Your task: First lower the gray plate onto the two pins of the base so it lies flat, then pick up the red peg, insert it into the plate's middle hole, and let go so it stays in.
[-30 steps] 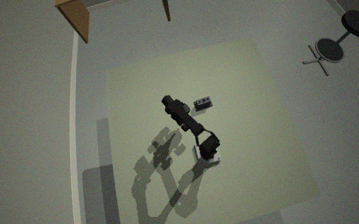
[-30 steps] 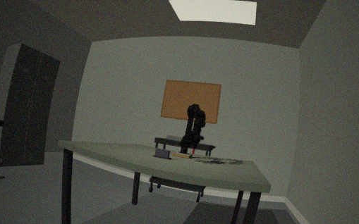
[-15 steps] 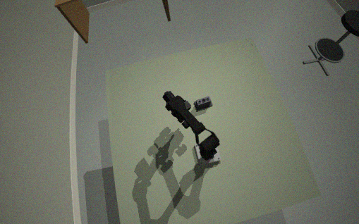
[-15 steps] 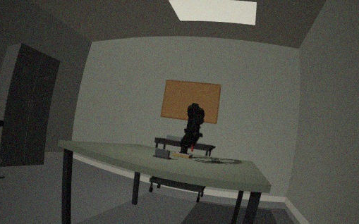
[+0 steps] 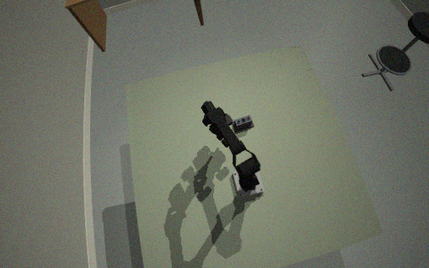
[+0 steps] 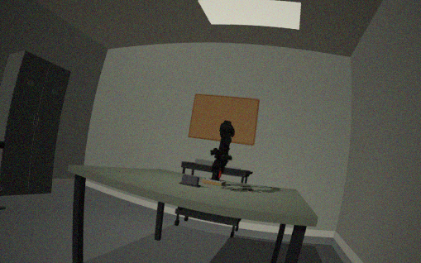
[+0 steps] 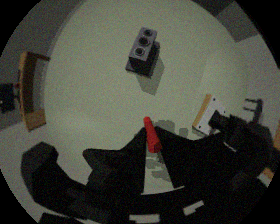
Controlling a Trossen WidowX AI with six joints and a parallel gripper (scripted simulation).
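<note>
My gripper tip is now 9 cm short of the gray plate, 15 cm to the left of it and 7 cm above it. From my gripper tip the other things lie so: red peg: right at my gripper tip.
</note>
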